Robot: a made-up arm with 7 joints. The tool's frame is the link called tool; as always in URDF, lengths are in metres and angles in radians. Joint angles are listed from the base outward.
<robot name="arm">
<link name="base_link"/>
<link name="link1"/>
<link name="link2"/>
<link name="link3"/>
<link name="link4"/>
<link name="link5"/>
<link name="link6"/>
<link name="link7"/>
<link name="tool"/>
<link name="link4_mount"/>
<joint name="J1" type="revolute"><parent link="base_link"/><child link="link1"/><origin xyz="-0.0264 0.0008 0.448" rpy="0 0 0"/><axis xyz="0 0 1"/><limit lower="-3.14" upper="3.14"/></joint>
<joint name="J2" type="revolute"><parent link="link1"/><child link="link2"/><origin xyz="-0.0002 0.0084 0.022" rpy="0 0 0"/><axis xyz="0 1 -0.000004"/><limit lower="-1.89" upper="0.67"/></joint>
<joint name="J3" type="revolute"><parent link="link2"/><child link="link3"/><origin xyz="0.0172 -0.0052 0.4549" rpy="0 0 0"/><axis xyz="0 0 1"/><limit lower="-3.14" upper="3.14"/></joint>
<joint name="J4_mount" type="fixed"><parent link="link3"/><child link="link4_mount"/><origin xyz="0.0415 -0.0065 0.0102" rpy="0 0 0"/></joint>
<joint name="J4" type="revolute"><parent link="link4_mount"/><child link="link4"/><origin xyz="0.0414 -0.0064 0.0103" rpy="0 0 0"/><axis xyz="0 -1 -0.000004"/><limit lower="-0.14" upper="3.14"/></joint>
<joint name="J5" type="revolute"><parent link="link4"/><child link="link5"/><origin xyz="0.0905 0.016 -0.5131" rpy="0 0 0"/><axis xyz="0 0.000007 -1"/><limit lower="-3.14" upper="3.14"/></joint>
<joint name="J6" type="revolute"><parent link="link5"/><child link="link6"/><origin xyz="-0.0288 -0.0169 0.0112" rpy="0 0 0"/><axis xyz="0 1 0.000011"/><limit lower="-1.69" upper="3"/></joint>
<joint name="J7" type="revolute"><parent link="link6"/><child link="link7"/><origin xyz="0.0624 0.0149 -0.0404" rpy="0 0 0"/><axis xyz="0 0.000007 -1"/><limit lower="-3.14" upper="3.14"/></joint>
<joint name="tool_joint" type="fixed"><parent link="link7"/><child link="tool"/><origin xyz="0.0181 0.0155 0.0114" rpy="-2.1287 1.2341 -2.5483"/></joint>
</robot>
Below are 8 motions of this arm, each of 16 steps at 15 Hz.
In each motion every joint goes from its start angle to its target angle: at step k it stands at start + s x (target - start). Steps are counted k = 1, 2, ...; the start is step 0. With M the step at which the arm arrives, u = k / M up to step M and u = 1 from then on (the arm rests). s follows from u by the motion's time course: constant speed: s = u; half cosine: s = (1 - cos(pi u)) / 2; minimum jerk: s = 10 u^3 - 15 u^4 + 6 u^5.
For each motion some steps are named. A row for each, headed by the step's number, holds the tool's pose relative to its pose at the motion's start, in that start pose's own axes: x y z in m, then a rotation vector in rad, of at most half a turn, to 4 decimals.
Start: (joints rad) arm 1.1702 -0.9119 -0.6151 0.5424 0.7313 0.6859 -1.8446
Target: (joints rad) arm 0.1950 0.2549 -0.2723 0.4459 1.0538 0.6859 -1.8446
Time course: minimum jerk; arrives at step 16
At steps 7, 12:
7: 0.1096 -0.0465 -0.0880 0.2783 0.4506 -0.1199
12: 0.1701 -0.0915 -0.3507 0.8826 0.9201 -0.1225

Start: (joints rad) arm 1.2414 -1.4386 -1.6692 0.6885 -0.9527 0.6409 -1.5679
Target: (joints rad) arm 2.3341 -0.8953 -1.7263 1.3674 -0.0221 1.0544 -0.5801
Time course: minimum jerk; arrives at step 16
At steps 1, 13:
1: 0.0007 -0.0006 0.0004 0.0023 0.0011 0.0027
13: 0.2276 -0.1258 0.4766 0.6942 0.5935 0.7681

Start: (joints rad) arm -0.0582 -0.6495 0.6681 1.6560 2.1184 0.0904 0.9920
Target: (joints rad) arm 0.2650 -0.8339 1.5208 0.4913 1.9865 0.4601 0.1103
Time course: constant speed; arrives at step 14
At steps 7, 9, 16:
7: -0.1115 -0.2553 0.2904 -0.2086 -0.5588 -0.7223
9: -0.1903 -0.3156 0.3533 -0.3016 -0.6752 -0.9697
16: -0.4331 -0.3740 0.4608 -0.5764 -0.8850 -1.6220

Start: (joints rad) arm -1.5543 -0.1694 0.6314 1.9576 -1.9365 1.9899 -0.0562
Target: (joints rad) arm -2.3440 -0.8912 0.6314 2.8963 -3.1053 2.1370 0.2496
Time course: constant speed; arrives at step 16
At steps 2, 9, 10, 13, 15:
2: 0.0901 -0.1170 0.0205 0.2691 0.1484 -0.1651
9: 0.1925 -0.5729 -0.1609 1.2049 0.5761 -0.8375
10: 0.1740 -0.6277 -0.2123 1.3382 0.6258 -0.9388
13: 0.0737 -0.7514 -0.3883 1.7382 0.7618 -1.2383
15: -0.0220 -0.7922 -0.5157 2.0049 0.8456 -1.4280

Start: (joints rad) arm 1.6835 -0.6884 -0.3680 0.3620 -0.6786 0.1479 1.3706
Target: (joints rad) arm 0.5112 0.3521 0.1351 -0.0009 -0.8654 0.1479 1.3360
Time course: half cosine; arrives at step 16
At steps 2, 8, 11, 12, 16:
2: 0.0175 -0.0060 0.0031 0.0097 -0.0202 -0.0555
8: 0.1911 -0.1619 0.0545 0.2122 -0.0184 -0.7135
11: 0.2386 -0.2884 0.0439 0.3820 0.2018 -1.0163
12: 0.2442 -0.3191 0.0321 0.4297 0.2872 -1.0757
16: 0.2480 -0.3680 0.0003 0.5190 0.4777 -1.1549

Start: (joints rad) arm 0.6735 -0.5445 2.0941 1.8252 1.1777 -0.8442 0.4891
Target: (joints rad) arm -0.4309 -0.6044 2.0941 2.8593 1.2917 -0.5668 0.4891
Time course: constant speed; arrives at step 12
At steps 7, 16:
7: 0.1335 0.2054 0.2441 -0.0499 -0.1873 0.4102
16: 0.1007 0.3321 0.3700 -0.2650 -0.2208 0.6577

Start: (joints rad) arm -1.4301 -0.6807 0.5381 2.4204 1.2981 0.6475 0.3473
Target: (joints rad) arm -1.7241 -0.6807 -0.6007 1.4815 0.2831 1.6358 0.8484
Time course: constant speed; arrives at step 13
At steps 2, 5, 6, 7, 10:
2: -0.0131 -0.0554 0.0985 0.0750 -0.1970 -0.3016
5: -0.1134 -0.1427 0.2306 0.3338 -0.5146 -0.6987
6: -0.1667 -0.1706 0.2627 0.4567 -0.6238 -0.8072
7: -0.2281 -0.1974 0.2859 0.5967 -0.7328 -0.9002
10: -0.4411 -0.2683 0.2890 1.1080 -1.0420 -1.0677

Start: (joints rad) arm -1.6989 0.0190 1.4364 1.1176 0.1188 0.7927 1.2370
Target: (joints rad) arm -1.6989 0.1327 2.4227 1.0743 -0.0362 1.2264 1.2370
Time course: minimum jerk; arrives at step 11
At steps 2, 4, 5, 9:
2: 0.0112 -0.0034 -0.0250 -0.0406 -0.0016 -0.0355
4: 0.0585 -0.0369 -0.1404 -0.2347 -0.0211 -0.1951
5: 0.0873 -0.0796 -0.2216 -0.3824 -0.0489 -0.3047
9: 0.1391 -0.3162 -0.4325 -0.8942 -0.2276 -0.5963

